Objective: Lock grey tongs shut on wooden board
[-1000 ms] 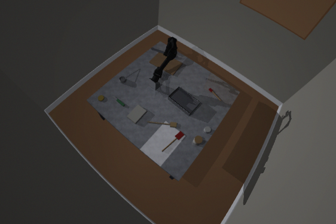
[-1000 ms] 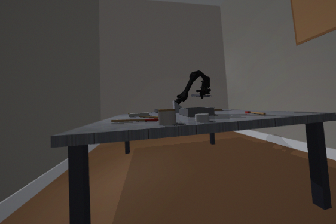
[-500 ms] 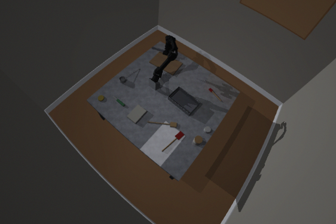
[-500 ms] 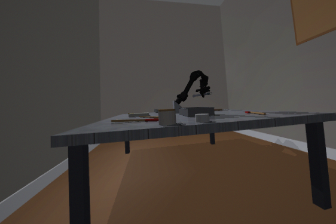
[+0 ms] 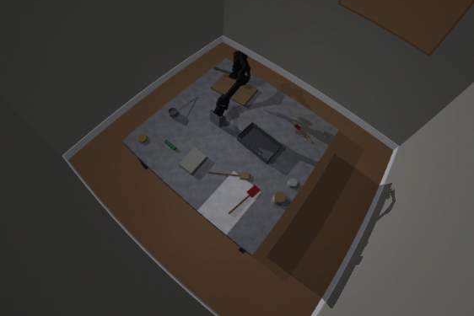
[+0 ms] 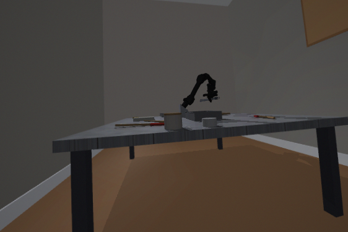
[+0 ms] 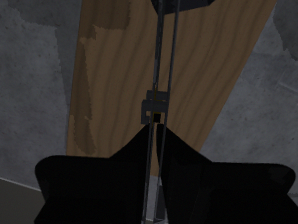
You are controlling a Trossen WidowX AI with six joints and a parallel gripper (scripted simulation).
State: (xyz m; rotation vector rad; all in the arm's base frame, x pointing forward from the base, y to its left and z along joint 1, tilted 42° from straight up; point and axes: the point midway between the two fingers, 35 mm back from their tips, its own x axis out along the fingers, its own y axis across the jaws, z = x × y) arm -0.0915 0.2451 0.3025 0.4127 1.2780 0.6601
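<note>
My gripper tip is now 14 cm above the wooden board. The rest, counted from my gripper tip: green-handled tool (13 cm behind, 78 cm to the right, 14 cm below); then beige block (14 cm ahead, 79 cm to the right, 13 cm below); then roasting tin (47 cm ahead, 38 cm to the right, 12 cm below).
</note>
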